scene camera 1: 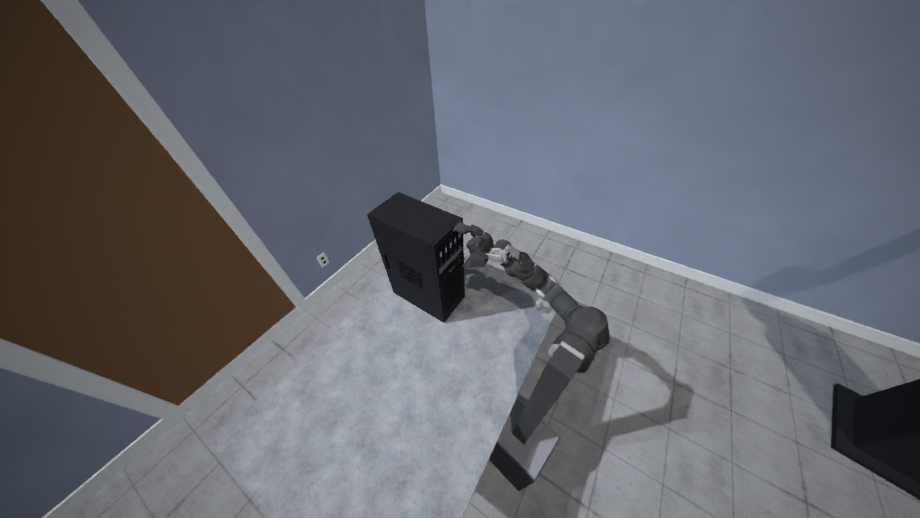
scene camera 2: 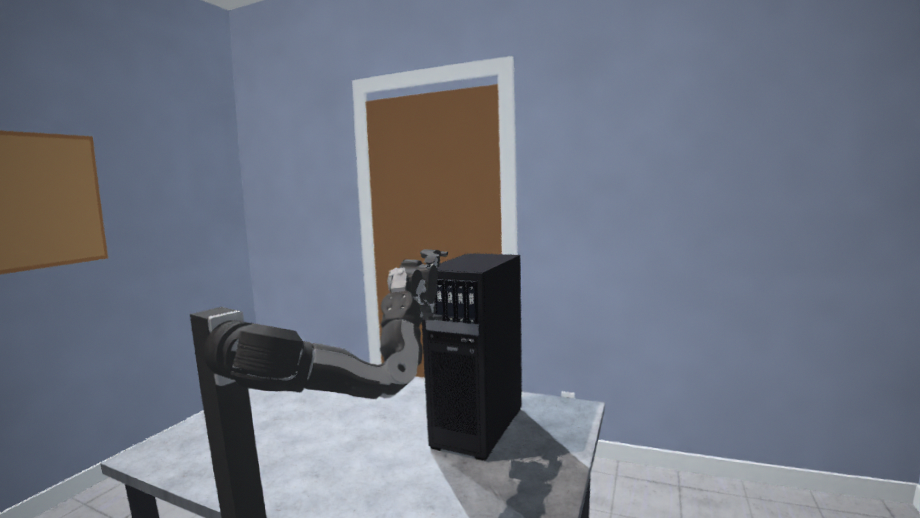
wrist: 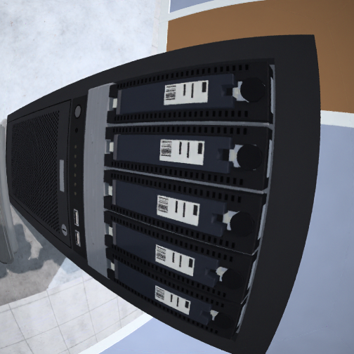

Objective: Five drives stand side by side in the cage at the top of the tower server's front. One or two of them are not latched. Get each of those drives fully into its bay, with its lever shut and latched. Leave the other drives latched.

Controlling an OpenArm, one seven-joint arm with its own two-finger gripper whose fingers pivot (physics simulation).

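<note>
The black tower server [scene camera 1: 412,222] [scene camera 2: 502,334] [wrist: 295,150] stands upright. In the wrist view its five drives are stacked from top to bottom: the first drive [wrist: 185,93], second [wrist: 182,150], third [wrist: 177,210], fourth [wrist: 174,260] and fifth [wrist: 171,300]. All five dark blue levers lie along their drive fronts, and none visibly swings out. Small differences in depth or latching cannot be told. My gripper [scene camera 1: 464,245] [scene camera 2: 439,285] is open and empty at the upper front of the tower, one finger high and one low. It hides part of the cage in scene camera 2.
The tower stands on the grey table [scene camera 1: 360,411] [scene camera 2: 321,437]. A silver strip [wrist: 97,175] runs beside the drive cage, with the front panel's buttons and ports beyond it. My arm [scene camera 1: 560,302] [scene camera 2: 347,370] reaches in from its post [scene camera 2: 234,437]. Walls stand behind the tower.
</note>
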